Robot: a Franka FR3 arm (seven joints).
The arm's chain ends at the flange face. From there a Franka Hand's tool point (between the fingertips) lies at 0.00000 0.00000 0.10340 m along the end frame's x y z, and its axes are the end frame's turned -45 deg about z.
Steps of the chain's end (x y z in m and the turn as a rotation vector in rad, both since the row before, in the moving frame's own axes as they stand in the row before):
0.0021, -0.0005, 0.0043, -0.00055, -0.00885, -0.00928
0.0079, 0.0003, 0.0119, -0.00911, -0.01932, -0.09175
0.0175, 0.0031, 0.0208, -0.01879, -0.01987, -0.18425
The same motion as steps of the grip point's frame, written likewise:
0.0011, 0.0005, 0.0043, 0.00587, -0.00665, -0.00928
0.0033, 0.0051, 0.0119, 0.00722, -0.02010, -0.09175
0.0074, 0.0147, 0.0208, 0.00076, -0.02734, -0.18425

